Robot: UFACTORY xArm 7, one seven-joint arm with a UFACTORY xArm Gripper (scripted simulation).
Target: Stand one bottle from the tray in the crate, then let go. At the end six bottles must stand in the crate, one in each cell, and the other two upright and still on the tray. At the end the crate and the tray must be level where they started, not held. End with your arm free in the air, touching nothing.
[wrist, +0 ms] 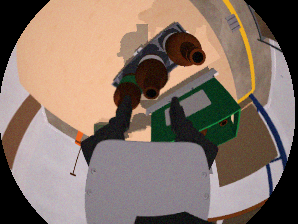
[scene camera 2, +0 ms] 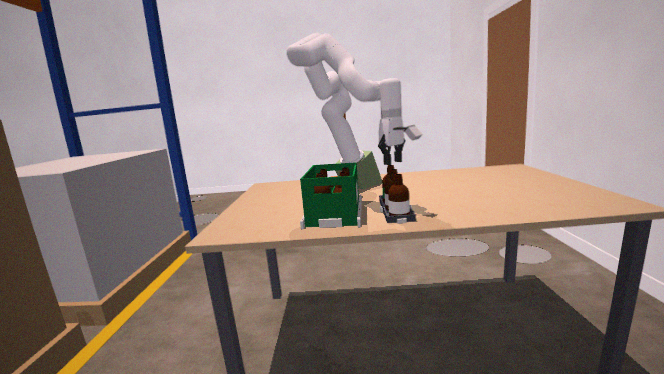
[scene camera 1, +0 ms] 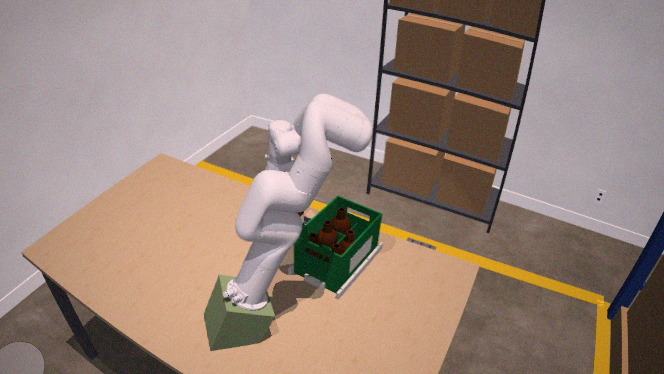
Scene:
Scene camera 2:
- my gripper: 392,163
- glass bottle: 398,195

